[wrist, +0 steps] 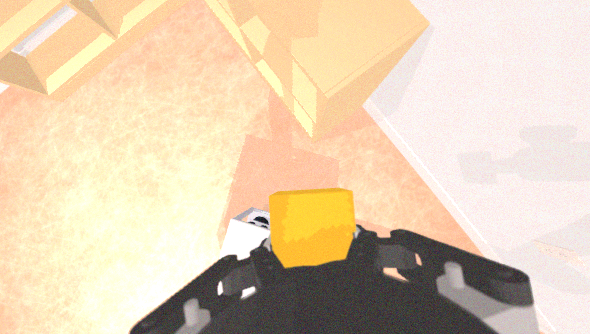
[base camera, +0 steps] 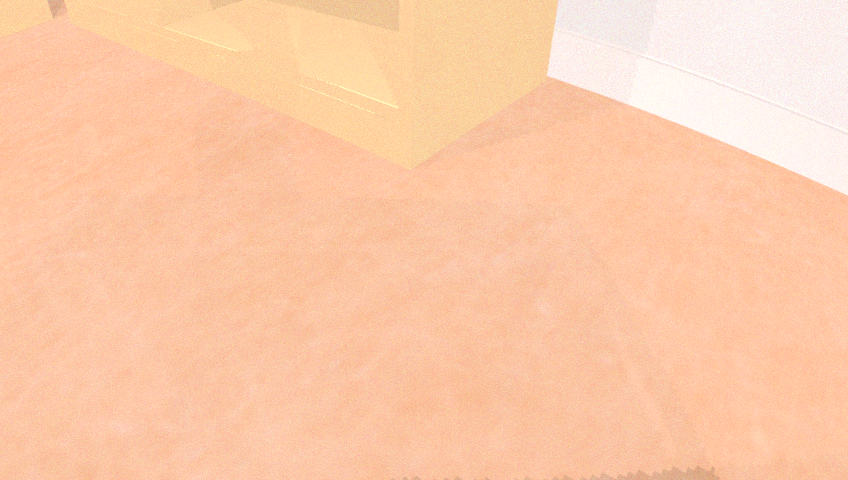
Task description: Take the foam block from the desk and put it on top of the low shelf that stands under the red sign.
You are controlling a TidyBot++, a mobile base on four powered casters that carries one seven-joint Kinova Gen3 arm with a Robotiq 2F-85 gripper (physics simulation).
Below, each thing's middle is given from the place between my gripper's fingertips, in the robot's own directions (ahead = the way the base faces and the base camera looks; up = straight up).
Now: hand 1 cm below the yellow foam block (wrist: 308, 227).
